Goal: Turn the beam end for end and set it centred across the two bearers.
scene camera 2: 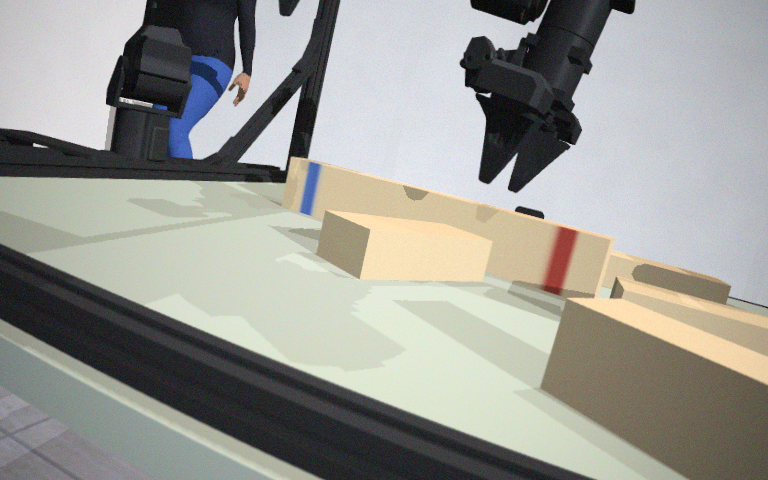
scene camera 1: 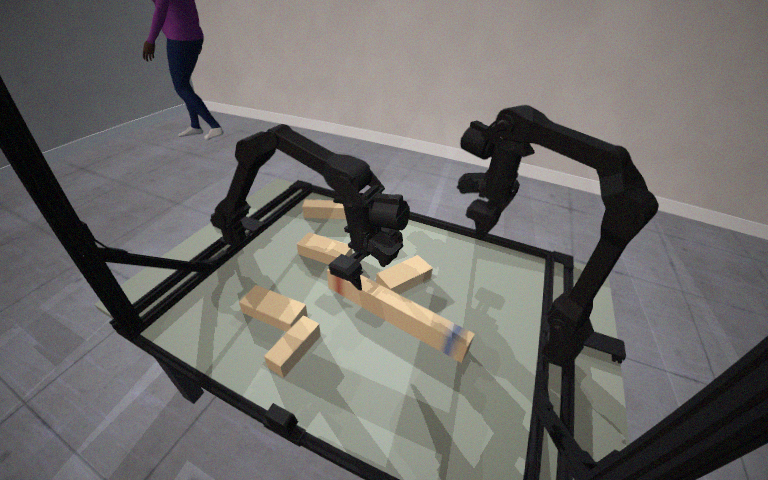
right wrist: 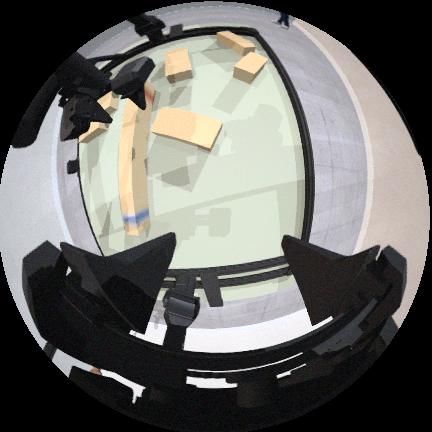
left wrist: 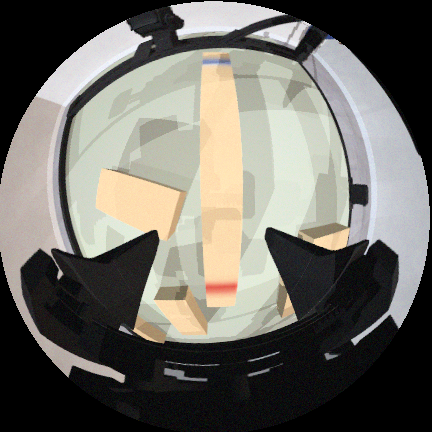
Labels:
my left gripper: open, holds nothing
my right gripper: open, holds nothing
a long wooden beam (scene camera 2: 566, 261): on the table

